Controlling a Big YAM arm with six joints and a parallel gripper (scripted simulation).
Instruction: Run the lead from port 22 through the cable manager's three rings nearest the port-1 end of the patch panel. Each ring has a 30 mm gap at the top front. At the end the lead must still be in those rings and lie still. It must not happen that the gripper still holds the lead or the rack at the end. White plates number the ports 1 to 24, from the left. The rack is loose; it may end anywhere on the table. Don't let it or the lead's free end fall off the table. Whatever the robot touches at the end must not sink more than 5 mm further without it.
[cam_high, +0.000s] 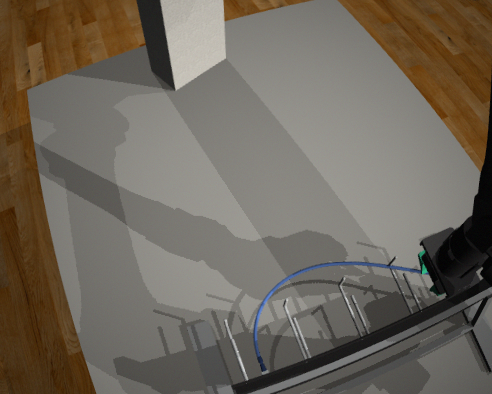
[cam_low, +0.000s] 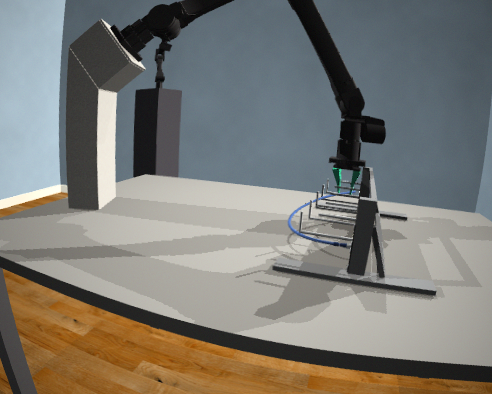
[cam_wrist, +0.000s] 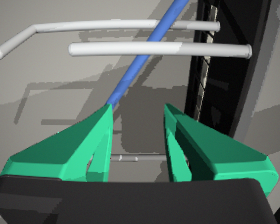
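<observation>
The patch panel rack lies 14 cm to the right of my hand, 8 cm ahead of it and 1 cm below it.
</observation>
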